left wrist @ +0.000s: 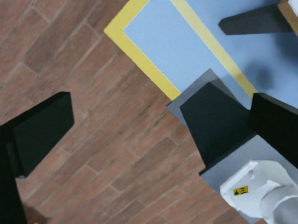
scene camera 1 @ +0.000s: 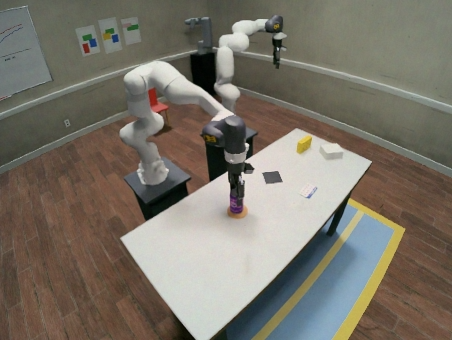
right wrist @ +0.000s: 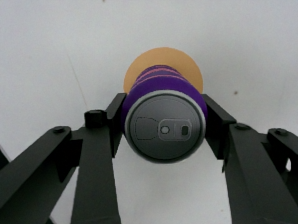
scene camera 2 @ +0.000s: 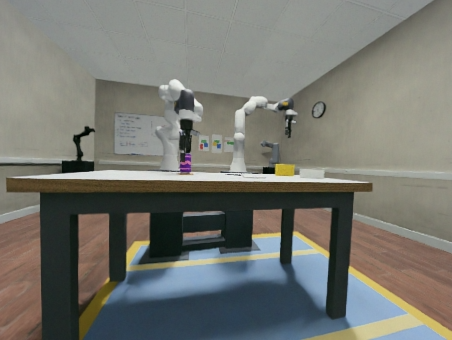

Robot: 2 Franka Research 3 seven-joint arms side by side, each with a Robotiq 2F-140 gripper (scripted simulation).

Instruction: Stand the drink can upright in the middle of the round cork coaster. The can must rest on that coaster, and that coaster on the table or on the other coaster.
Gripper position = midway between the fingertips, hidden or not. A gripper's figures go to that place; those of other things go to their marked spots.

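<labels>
The right gripper (right wrist: 161,107) sits 17 cm from the lens, while a round cork coaster (right wrist: 184,64) is 24 cm from the lens.
</labels>
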